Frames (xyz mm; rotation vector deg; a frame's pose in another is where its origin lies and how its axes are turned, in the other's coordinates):
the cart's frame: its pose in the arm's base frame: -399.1 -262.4 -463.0 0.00 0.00 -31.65
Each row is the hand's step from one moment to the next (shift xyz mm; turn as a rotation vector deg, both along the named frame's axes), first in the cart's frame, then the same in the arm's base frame.
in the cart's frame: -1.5 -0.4 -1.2 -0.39 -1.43 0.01
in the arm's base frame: -1.5 0.4 -1.2 -1.08 -1.01 0.01
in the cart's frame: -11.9 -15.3 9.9 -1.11 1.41 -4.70
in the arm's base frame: -18.2 -6.8 9.9 -0.21 1.78 -4.70
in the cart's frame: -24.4 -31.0 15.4 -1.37 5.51 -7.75
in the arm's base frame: -37.0 -13.6 15.4 1.73 5.41 -7.75
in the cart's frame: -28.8 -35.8 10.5 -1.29 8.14 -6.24
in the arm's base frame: -43.3 -15.4 10.5 3.17 7.61 -6.24
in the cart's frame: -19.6 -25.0 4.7 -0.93 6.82 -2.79
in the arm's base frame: -29.8 -11.0 4.7 2.79 6.29 -2.79
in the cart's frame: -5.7 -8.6 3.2 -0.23 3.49 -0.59
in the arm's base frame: -9.4 -4.3 3.2 1.64 3.09 -0.59
